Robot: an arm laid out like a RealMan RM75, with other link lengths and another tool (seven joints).
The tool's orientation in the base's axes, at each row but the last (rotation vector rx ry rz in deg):
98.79, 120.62, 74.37
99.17, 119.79, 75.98
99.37, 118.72, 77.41
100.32, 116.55, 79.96
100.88, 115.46, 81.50
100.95, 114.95, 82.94
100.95, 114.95, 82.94
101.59, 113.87, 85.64
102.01, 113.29, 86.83
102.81, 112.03, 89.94
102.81, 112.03, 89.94
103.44, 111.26, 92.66
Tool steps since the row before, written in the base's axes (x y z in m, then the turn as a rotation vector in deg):
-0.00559, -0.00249, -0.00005, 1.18, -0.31, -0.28
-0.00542, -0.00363, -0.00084, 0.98, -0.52, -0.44
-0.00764, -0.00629, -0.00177, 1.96, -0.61, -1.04
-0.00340, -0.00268, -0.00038, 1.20, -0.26, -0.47
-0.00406, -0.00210, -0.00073, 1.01, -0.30, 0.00
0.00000, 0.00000, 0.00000, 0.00, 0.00, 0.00
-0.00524, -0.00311, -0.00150, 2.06, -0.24, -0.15
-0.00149, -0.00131, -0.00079, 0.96, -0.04, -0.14
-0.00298, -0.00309, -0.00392, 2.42, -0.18, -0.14
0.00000, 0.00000, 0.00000, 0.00, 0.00, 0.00
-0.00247, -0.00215, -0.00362, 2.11, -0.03, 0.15
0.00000, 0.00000, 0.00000, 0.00, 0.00, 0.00
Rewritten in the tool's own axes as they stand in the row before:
-0.00023, -0.00412, -0.00451, -0.78, 0.69, 0.69
-0.00158, -0.00442, -0.00460, -0.95, 0.45, 0.56
-0.00347, -0.00644, -0.00690, -1.62, 0.76, 1.45
-0.00129, -0.00247, -0.00334, -0.82, 0.57, 0.86
-0.00077, -0.00318, -0.00327, -0.57, 0.76, 0.46
0.00000, 0.00000, 0.00000, 0.00, 0.00, 0.00
-0.00156, -0.00439, -0.00420, -0.93, 1.40, 1.22
-0.00097, -0.00140, -0.00129, -0.41, 0.59, 0.65
-0.00353, -0.00429, -0.00170, -0.99, 1.65, 1.48
0.00000, 0.00000, 0.00000, 0.00, 0.00, 0.00
-0.00286, -0.00379, -0.00113, -0.62, 1.60, 1.24
0.00000, 0.00000, 0.00000, 0.00, 0.00, 0.00

